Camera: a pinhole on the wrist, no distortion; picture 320 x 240 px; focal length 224.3 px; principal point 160.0 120.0 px. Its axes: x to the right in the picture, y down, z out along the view. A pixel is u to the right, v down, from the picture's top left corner.
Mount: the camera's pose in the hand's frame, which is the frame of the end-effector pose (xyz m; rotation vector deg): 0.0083 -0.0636 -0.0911 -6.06 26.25 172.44
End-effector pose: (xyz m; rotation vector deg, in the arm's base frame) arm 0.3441 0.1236 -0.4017 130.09 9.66 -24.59
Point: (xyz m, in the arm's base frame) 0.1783 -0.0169 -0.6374
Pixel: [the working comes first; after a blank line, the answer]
In the camera's frame: 0.0400 0.1670 0.3547

185 226
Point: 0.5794 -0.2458 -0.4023
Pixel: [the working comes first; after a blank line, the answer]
In the camera's frame: -0.2104 -0.2852 0.3914

outside the picture
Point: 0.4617 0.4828 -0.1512
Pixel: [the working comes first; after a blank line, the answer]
In the camera's frame: 0.0263 -0.1327 -0.3356

behind the camera
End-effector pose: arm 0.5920 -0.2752 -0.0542 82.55 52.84 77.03
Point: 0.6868 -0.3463 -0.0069
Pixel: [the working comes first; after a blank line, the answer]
In the camera's frame: 0.0443 -0.0539 0.2262

204 67
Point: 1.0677 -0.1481 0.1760
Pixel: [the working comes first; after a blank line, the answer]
In the camera's frame: -0.2626 -0.0669 0.5776

58 94
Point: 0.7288 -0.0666 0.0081
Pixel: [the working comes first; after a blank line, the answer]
In the camera's frame: -0.2347 -0.0159 0.1951

outside the picture
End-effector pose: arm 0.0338 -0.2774 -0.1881 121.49 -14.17 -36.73
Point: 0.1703 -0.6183 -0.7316
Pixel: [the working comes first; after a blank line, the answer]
In the camera's frame: -0.4884 0.2621 0.4207

outside the picture
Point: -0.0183 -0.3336 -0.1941
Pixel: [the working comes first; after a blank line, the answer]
In the camera's frame: 0.0219 -0.0345 0.1815

187 77
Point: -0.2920 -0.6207 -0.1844
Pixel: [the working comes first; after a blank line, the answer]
In the camera's frame: 0.1274 -0.0757 0.5618

211 90
